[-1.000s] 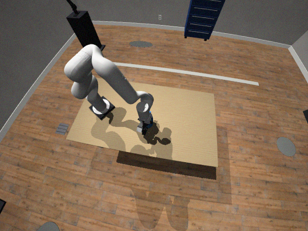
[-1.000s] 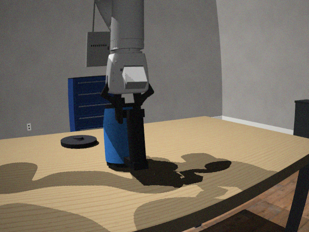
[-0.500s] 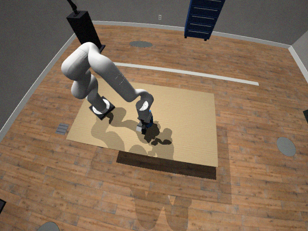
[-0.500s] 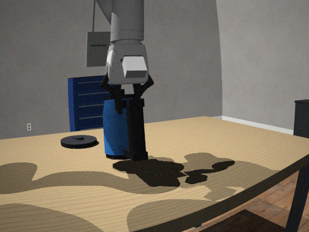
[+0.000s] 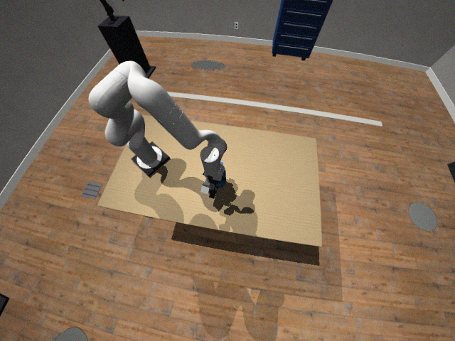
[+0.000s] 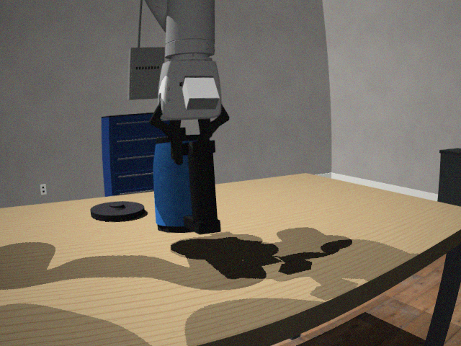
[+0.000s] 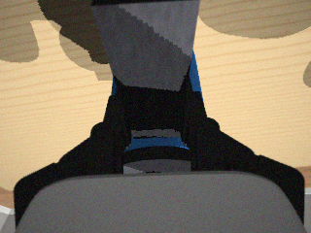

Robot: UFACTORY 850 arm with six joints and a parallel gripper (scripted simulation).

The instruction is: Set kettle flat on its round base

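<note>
Now: hand 20 mm to the right of the blue kettle and 50 mm above it. From my hand the other things lie so: round kettle base: 90 mm behind, 340 mm to the left, 170 mm below.
</note>
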